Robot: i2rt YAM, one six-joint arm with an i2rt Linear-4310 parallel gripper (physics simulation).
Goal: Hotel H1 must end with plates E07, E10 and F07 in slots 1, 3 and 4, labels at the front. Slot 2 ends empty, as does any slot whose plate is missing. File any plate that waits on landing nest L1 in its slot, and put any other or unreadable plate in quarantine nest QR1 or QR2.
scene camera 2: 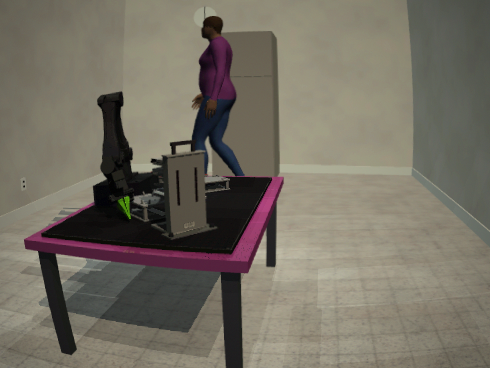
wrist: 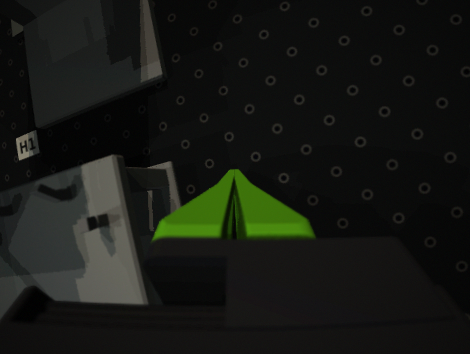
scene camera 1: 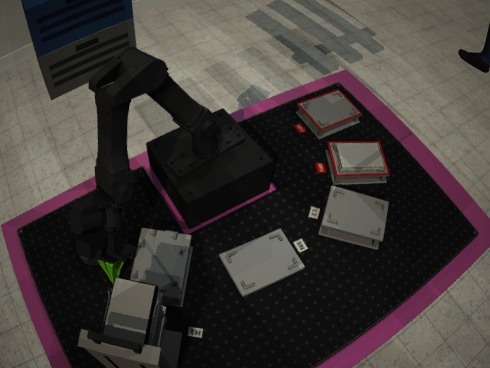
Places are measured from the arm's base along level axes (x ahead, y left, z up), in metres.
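Pixels of known places: gripper, fingertip midpoint: [scene camera 2: 129, 219] [wrist: 234, 177]; arm's base, origin of the base link: [scene camera 2: 125, 178] [scene camera 1: 206, 151].
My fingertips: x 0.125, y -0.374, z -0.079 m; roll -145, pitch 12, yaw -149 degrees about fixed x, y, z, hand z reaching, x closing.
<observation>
For each thing: its top centre in the pictures, then the offset to it from my fingertips. "*": a spot on its surface instead.
- unlabelled grey nest, middle of its top: [wrist: 29, 338] [scene camera 1: 158, 258] [scene camera 2: 146, 195] dx +0.039, dy +0.116, dz +0.062 m
- pale rectangular top, surface spot: [scene camera 1: 131, 302] * dx +0.159, dy -0.007, dz +0.217 m
- Landing nest L1, middle of its top: [scene camera 1: 357, 211] [scene camera 2: 208, 177] dx +0.224, dy +0.569, dz +0.042 m
- middle red-rimmed quarantine nest, surface spot: [scene camera 1: 382, 150] * dx +0.132, dy +0.793, dz +0.028 m
- pale plate, middle of its top: [scene camera 1: 360, 154] dx +0.105, dy +0.713, dz +0.041 m
- far red-rimmed nest, middle of its top: [scene camera 1: 330, 107] dx -0.076, dy +0.788, dz +0.033 m
- low nest, middle of its top: [scene camera 1: 262, 260] dx +0.159, dy +0.317, dz +0.005 m
- H1 tag, middle of its top: [wrist: 27, 145] [scene camera 1: 195, 332] dx +0.205, dy +0.084, dz -0.013 m
My gripper [scene camera 1: 113, 280] [scene camera 2: 130, 218] [wrist: 234, 177] is shut and empty, low over the mat between hotel H1 [scene camera 1: 87, 338] [scene camera 2: 186, 192] and the arm base, beside an unlabelled grey nest [scene camera 1: 162, 260] [wrist: 107, 250]. The hotel stands upright with its back panel facing scene camera 2. A pale rectangular top [scene camera 1: 131, 302] shows on its inner side; slot contents and plate labels cannot be read. Landing nest L1 [scene camera 1: 357, 212] shows a bare top with corner brackets. The middle red-rimmed quarantine nest [scene camera 1: 382, 150] holds a pale plate [scene camera 1: 357, 156]. The far red-rimmed nest [scene camera 1: 330, 109] holds no plate.
A low nest [scene camera 1: 261, 262] tagged N6 lies mid-mat. The black arm base [scene camera 1: 215, 185] stands behind it. The H1 tag [scene camera 1: 195, 332] [wrist: 27, 145] lies beside the hotel. The magenta table edge [scene camera 1: 425, 310] [scene camera 2: 145, 260] surrounds the mat. A person [scene camera 2: 217, 75] stands beyond the table.
</observation>
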